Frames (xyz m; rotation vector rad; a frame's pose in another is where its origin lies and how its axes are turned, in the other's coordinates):
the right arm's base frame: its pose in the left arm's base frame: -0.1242 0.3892 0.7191 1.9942 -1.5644 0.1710
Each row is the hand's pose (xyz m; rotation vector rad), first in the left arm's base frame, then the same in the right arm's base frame.
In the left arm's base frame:
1: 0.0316 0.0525 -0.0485 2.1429 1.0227 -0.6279
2: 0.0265 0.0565 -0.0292 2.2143 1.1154 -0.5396
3: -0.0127 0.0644 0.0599 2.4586 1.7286 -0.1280
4: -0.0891 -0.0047 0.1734 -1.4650 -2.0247 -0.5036
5: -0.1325 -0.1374 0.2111 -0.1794 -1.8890 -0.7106
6: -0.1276 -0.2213 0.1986 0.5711 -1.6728 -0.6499
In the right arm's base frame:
1: -0.0105 -0.3815 0.7624 -0.3066 0.1972 -2.1332
2: -0.0068 -0.3702 0.7458 -0.1699 0.2308 -2.1829
3: 0.0144 -0.3024 0.6789 0.5423 0.3325 -2.4700
4: 0.1003 -0.1811 0.6414 -1.5925 -0.4694 2.4060
5: 0.2160 -0.1096 0.6905 -1.5289 -0.3348 1.2212
6: 0.2827 -0.1076 0.7430 -1.2592 -0.1990 0.5955

